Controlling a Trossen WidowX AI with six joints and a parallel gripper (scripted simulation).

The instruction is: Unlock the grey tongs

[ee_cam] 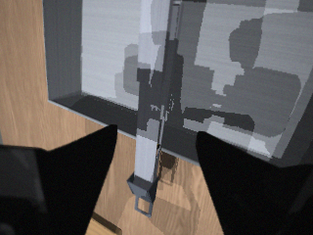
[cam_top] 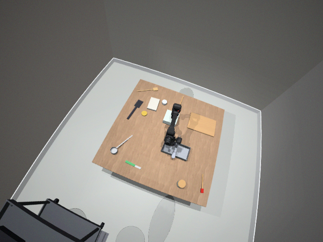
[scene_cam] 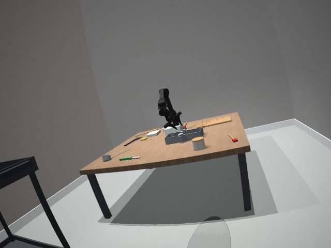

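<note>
The grey roasting tin lies 40 mm ahead of my gripper tip, 30 mm to the left of it and 70 mm below it. Also, from my gripper tip: wooden board (360 mm behind, 330 mm to the left, 90 mm below); lidded canister (410 mm ahead, 130 mm to the left, 70 mm below); red-tipped tool (400 mm ahead, 370 mm to the left, 90 mm below).
</note>
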